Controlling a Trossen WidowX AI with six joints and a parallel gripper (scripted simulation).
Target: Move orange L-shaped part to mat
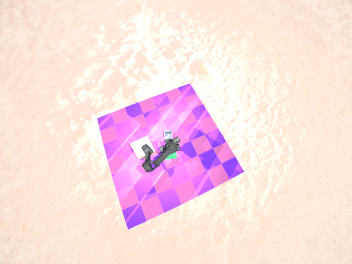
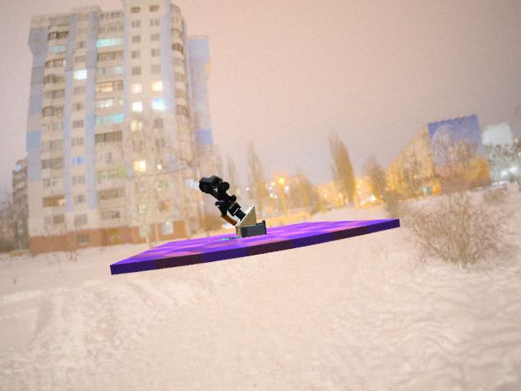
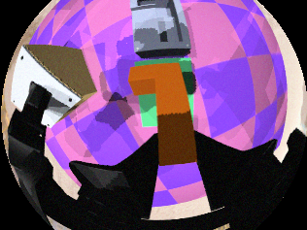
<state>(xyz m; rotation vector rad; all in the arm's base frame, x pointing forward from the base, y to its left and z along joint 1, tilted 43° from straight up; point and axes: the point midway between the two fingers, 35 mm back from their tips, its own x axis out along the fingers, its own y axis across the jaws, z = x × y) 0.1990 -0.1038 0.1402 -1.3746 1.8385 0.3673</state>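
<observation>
The green mat is 1 cm ahead of my gripper tip, 2 cm to the left of it and 16 cm below it. Also, from my gripper tip: orange L-shaped part (4 cm to the left, 3 cm below); grey tray (7 cm ahead, 16 cm to the left, 16 cm below).
</observation>
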